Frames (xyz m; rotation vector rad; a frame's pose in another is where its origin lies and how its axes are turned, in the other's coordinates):
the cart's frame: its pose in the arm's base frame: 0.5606 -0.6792 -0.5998 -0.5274 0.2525 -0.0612
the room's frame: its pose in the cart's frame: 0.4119 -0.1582 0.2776 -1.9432 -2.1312 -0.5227
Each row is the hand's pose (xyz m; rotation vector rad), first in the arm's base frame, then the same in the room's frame.
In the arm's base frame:
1: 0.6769 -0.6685 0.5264 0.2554 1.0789 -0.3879
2: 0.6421 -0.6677 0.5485 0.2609 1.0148 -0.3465
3: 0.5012 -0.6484 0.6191 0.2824 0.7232 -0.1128
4: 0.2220 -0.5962 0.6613 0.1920 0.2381 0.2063
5: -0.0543 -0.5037 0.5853 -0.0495 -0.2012 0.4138
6: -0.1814 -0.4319 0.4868 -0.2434 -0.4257 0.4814
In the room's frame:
1: -0.0400 -0.4913 -0.8412 -1.2526 -1.7578 -0.4676
2: -0.0413 -0.5292 -0.8575 -1.3227 -1.7724 -0.4143
3: -0.0285 -0.6795 -0.9071 -1.6839 -1.7764 -0.1562
4: 0.0222 -0.9621 -0.9111 -2.2569 -1.7858 0.2276
5: 0.1267 -1.2236 -0.8044 2.3893 1.5871 -0.4217
6: 0.2112 -1.3341 -0.6964 2.1747 1.3684 -0.4063

